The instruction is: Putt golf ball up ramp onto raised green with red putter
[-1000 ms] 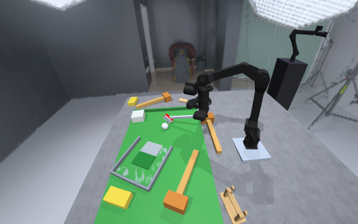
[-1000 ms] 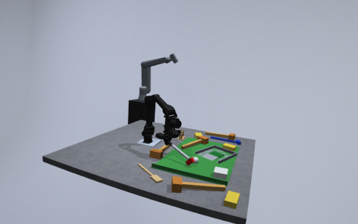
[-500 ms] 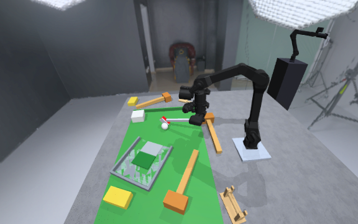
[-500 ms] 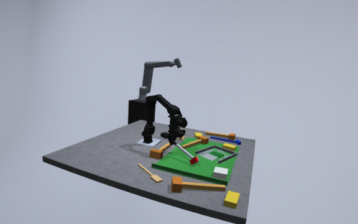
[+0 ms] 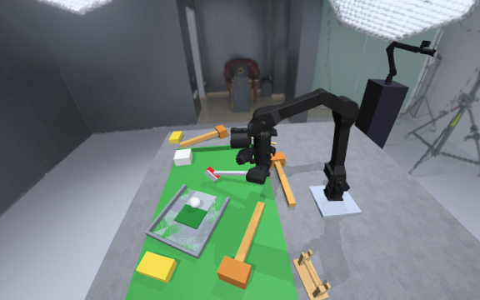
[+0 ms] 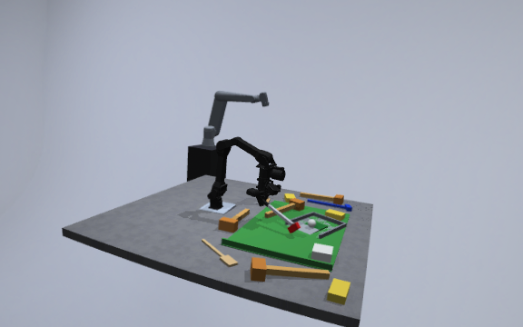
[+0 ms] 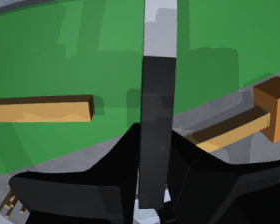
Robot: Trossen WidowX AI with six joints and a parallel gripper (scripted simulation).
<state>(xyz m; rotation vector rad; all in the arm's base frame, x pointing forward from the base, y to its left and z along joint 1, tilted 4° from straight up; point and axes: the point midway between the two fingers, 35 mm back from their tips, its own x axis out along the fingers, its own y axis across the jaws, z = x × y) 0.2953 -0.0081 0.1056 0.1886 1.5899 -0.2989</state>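
Right now my gripper tip is 11 cm short of the red putter, 3 cm to the left of it and 1 cm above it. From my gripper tip the other things lie so: white golf ball 26 cm ahead, 7 cm to the left, 6 cm below; white block 40 cm ahead, 22 cm to the right, 6 cm below; wooden stand 32 cm to the left, 13 cm behind, 5 cm below.
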